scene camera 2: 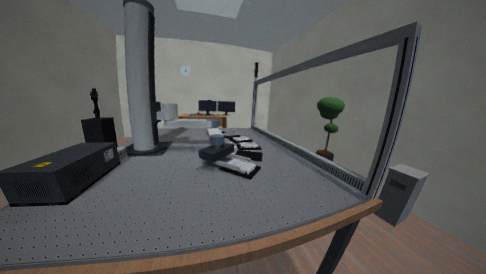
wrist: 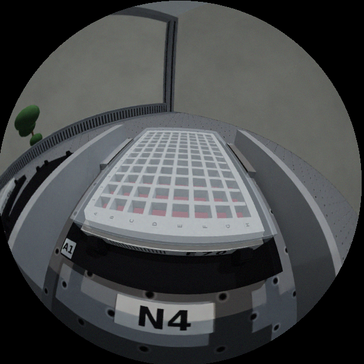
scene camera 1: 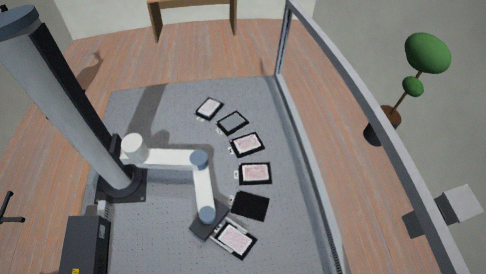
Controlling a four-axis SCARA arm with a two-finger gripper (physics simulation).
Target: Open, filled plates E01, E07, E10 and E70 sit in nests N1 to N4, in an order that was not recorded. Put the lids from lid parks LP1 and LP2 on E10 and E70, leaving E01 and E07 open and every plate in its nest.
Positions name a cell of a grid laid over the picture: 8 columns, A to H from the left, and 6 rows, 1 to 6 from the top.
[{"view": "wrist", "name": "gripper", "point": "D3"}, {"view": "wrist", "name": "clear grey lid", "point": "D4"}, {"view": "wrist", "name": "nest N4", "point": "D5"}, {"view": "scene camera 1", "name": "gripper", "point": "D6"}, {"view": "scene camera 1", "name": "lid park LP1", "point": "E5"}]
